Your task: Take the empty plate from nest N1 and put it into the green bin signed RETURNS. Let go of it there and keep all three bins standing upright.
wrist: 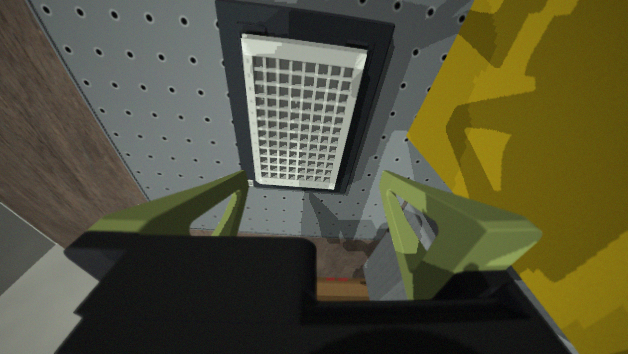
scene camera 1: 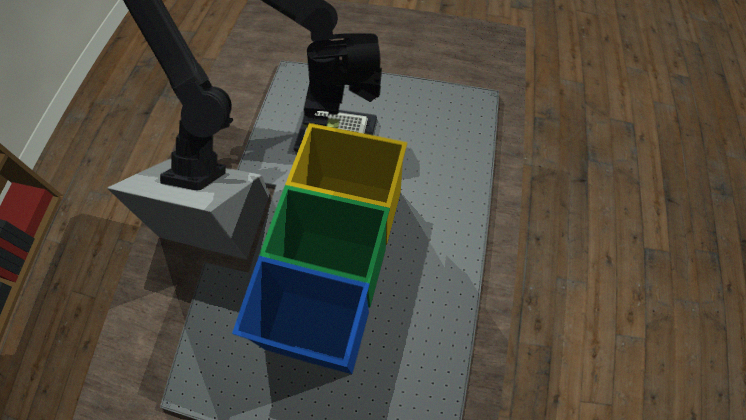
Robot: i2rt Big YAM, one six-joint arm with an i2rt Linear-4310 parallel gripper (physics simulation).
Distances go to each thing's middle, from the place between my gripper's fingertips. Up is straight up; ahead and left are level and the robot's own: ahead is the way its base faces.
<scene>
The white gridded plate [wrist: 301, 95] lies 10 mm ahead of my hand, 10 mm to the left of it and 50 mm below it. Also, from my hand: blue bin [scene camera 1: 316, 317]: 80 mm ahead, 420 mm to the right, 20 mm above; then green bin [scene camera 1: 335, 235]: 80 mm ahead, 290 mm to the right, 20 mm above; then yellow bin [scene camera 1: 357, 166]: 90 mm ahead, 160 mm to the right, 20 mm above.
</scene>
